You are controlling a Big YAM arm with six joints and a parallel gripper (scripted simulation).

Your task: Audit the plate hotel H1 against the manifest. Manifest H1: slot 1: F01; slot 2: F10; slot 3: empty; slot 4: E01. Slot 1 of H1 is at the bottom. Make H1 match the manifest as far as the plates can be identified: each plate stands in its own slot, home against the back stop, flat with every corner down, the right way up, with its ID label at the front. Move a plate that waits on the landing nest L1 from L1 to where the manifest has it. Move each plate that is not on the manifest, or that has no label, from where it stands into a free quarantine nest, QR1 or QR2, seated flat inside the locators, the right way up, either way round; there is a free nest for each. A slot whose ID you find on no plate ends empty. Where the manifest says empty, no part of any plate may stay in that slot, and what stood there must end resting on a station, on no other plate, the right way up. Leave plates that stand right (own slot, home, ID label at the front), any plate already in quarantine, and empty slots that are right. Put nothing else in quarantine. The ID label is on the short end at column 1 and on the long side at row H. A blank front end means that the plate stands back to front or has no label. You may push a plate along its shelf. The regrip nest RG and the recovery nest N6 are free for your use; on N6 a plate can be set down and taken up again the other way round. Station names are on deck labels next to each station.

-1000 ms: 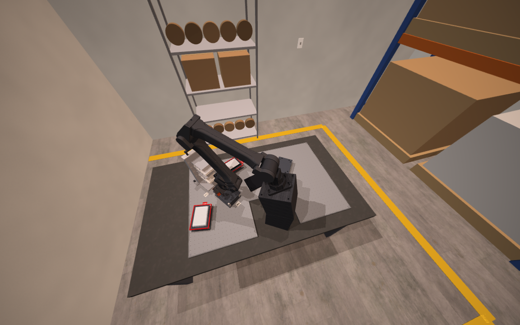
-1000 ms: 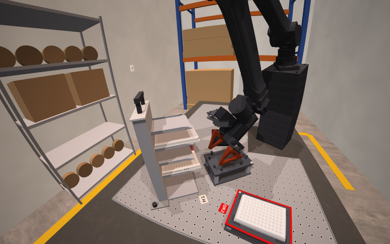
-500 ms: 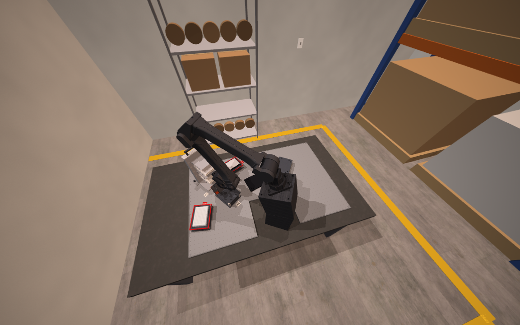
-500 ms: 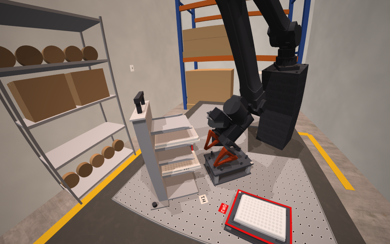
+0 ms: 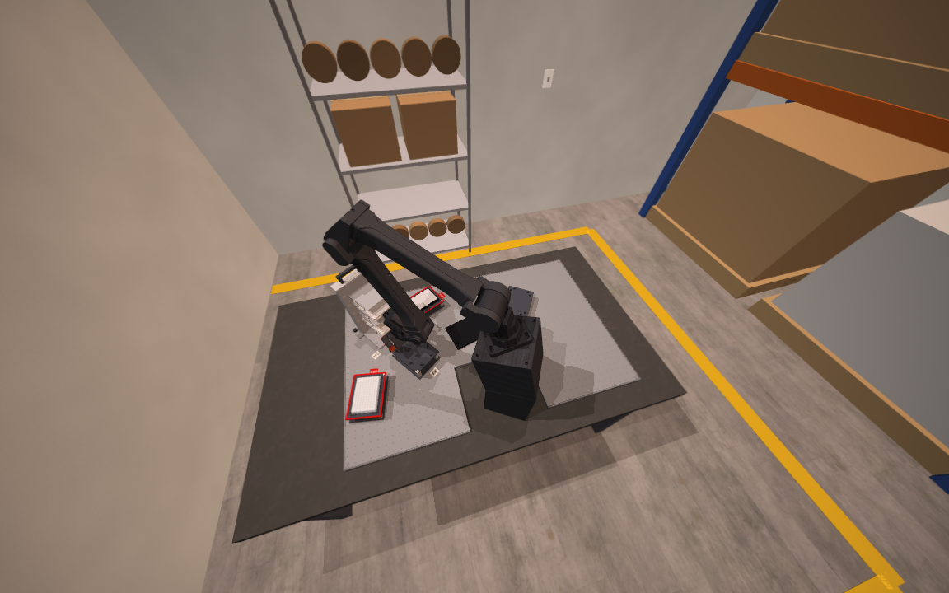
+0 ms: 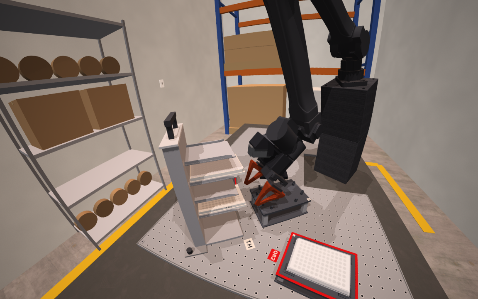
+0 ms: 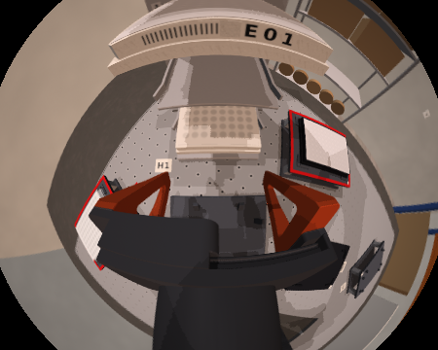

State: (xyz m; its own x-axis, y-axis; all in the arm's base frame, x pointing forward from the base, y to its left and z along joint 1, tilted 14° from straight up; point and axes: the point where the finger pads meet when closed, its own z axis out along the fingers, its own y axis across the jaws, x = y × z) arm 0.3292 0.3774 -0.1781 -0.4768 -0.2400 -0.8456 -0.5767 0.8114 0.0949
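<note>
My gripper is now 80 mm past the dark regrip nest, 60 mm to the left of it and 50 mm above it. Round my hand: quarantine nest QR1: 170 mm ahead, 130 mm to the right, 70 mm below; then H1 deck label: 20 mm behind, 100 mm to the left, 100 mm below; then plate hotel H1: 140 mm ahead, 100 mm to the left, 50 mm above.
</note>
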